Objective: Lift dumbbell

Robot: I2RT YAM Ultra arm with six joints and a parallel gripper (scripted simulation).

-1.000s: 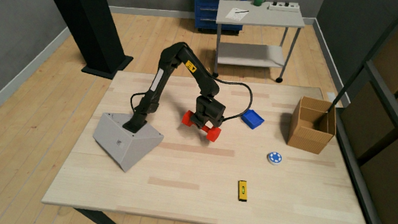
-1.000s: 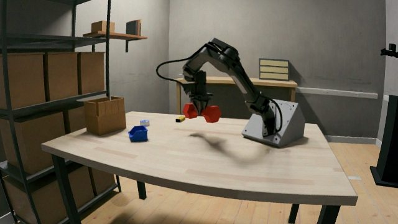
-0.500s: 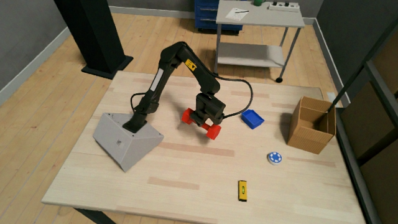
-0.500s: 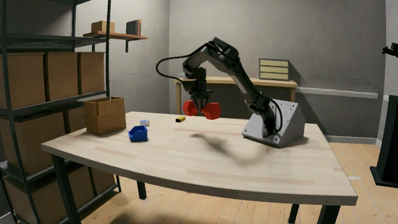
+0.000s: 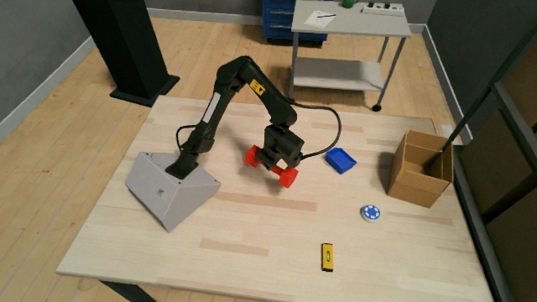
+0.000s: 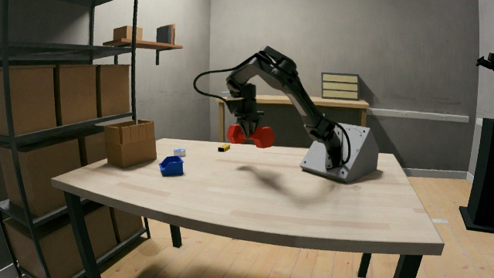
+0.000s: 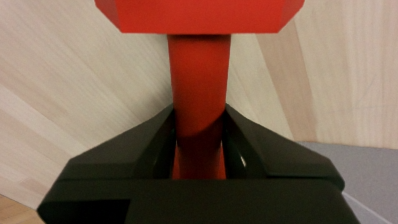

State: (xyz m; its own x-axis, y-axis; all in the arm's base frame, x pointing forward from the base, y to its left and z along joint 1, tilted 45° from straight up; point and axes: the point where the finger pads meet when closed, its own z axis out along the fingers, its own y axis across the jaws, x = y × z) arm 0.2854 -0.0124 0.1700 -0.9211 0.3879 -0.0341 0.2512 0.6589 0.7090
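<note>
The red dumbbell is right at my hand. The rest, counted from my hand: cardboard box (520 mm ahead, 210 mm to the left, 60 mm below); then blue bin (230 mm ahead, 200 mm to the left, 110 mm below).
</note>
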